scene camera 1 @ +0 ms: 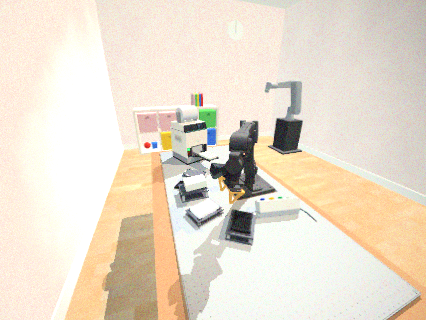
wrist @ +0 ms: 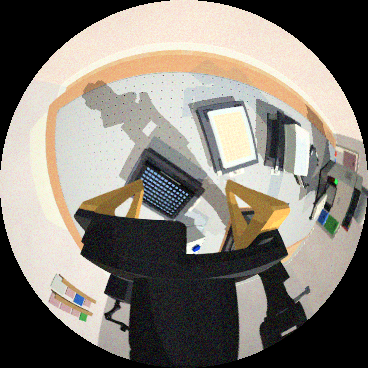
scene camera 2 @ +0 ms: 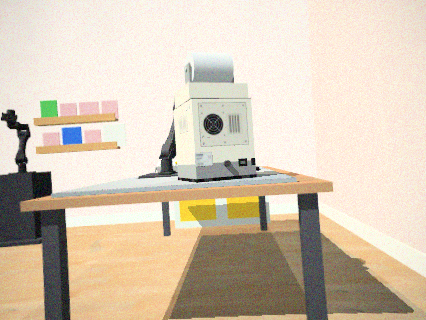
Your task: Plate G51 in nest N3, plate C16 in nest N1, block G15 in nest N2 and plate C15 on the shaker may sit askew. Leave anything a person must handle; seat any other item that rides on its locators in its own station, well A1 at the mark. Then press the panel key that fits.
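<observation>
My gripper point(scene camera 1: 230, 190) point(wrist: 184, 183) is open and empty, raised above the table beside the dark well plate. That black item with a grid of wells point(scene camera 1: 242, 221) point(wrist: 167, 192) lies in a dark nest. A white plate point(scene camera 1: 204, 210) point(wrist: 232, 137) lies on another dark nest point(wrist: 204, 120), whose dark border shows wider on one side. A thick white item point(scene camera 1: 194, 182) point(wrist: 299, 149) sits on a dark holder point(wrist: 273, 142) towards the machine. Labels, nest numbers and well A1 marks are too small to read, and I cannot tell the seating. The key panel point(scene camera 1: 277, 206) has several coloured keys.
A cream machine point(scene camera 1: 189, 141) point(scene camera 2: 215, 135) with a roll on top stands at the table's far end, its tray point(scene camera 1: 208, 156) sticking out. The arm's base point(scene camera 1: 258, 185) stands beside the nests. A cable point(scene camera 1: 308, 214) leaves the panel.
</observation>
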